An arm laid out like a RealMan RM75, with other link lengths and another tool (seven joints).
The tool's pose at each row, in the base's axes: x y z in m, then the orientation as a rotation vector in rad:
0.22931 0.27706 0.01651 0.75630 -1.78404 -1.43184
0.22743 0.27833 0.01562 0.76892 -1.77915 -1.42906
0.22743 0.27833 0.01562 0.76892 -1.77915 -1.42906
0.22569 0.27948 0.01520 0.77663 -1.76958 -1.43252
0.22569 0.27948 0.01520 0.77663 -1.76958 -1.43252
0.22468 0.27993 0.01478 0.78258 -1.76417 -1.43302
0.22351 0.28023 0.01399 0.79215 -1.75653 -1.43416
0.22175 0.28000 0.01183 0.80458 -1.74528 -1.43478
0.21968 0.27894 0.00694 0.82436 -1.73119 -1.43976
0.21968 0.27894 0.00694 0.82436 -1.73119 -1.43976
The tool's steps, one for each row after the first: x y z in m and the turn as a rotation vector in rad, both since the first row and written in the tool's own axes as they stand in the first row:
-0.00010 -0.00058 0.00236 0.00260 0.00810 -0.00656
-0.00010 -0.00058 0.00236 0.00260 0.00810 -0.00656
-0.00009 -0.00074 0.00449 -0.00180 0.01464 -0.01275
-0.00009 -0.00074 0.00449 -0.00180 0.01464 -0.01275
0.00005 -0.00104 0.00562 -0.00315 0.01953 -0.01657
0.00034 -0.00174 0.00685 -0.00479 0.02648 -0.02301
0.00117 -0.00389 0.00844 -0.00736 0.03682 -0.03085
0.00237 -0.00888 0.01017 -0.01073 0.04842 -0.04587
0.00237 -0.00888 0.01017 -0.01073 0.04842 -0.04587

